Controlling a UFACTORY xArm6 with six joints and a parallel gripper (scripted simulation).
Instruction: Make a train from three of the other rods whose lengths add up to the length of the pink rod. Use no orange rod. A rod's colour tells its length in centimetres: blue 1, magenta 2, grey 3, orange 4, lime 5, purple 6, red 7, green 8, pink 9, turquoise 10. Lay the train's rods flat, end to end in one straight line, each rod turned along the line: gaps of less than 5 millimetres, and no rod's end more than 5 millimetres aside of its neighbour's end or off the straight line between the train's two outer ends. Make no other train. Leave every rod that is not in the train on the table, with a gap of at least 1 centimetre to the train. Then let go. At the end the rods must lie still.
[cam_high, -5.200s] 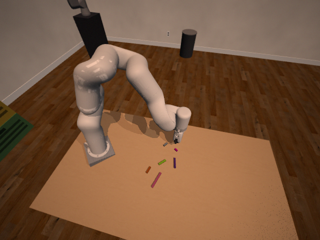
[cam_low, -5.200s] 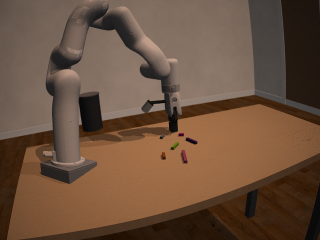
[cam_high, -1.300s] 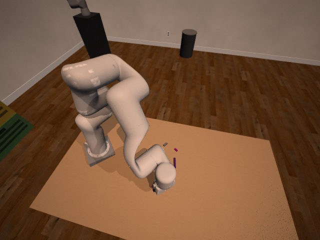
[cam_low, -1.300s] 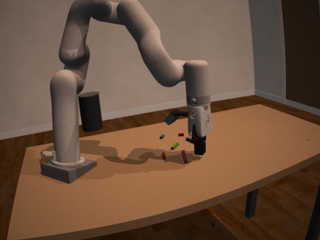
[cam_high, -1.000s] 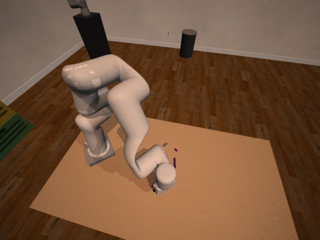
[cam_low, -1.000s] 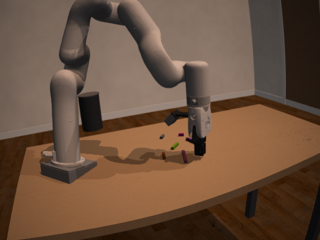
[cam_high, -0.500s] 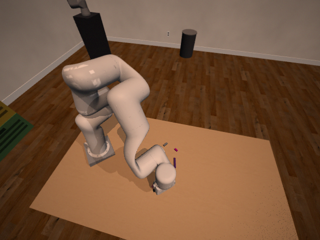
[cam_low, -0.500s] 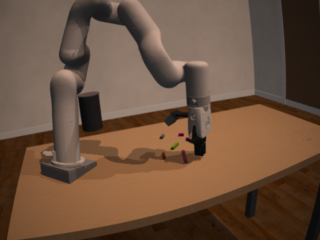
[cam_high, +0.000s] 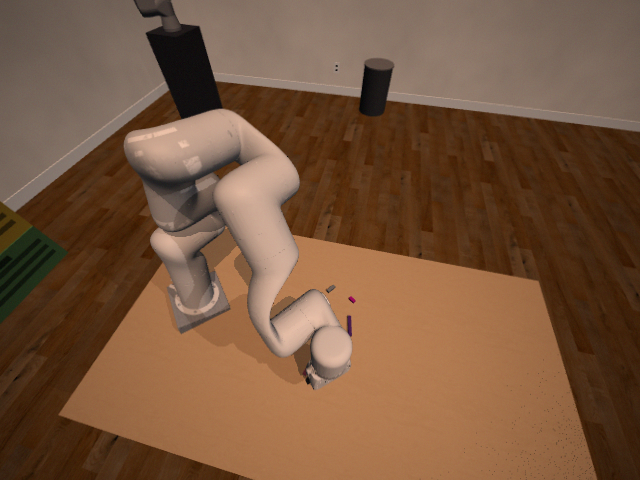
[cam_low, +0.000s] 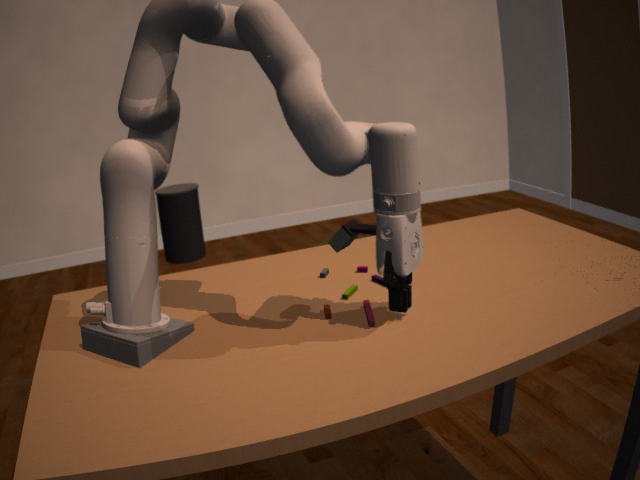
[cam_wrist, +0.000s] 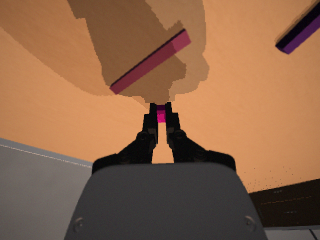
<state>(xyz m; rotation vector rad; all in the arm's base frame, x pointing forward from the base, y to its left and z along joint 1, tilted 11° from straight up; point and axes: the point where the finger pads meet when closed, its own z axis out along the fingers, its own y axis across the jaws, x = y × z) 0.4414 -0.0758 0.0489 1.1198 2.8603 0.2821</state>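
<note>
The pink rod is 50 mm behind my hand, 30 mm to the left of it and 30 mm below it. The rest, counted from my hand: purple rod 150 mm to the left, 30 mm below, 20 mm ahead; orange rod 110 mm behind, 60 mm to the left, 30 mm below; lime rod 130 mm to the left, 50 mm behind, 30 mm below.
</note>
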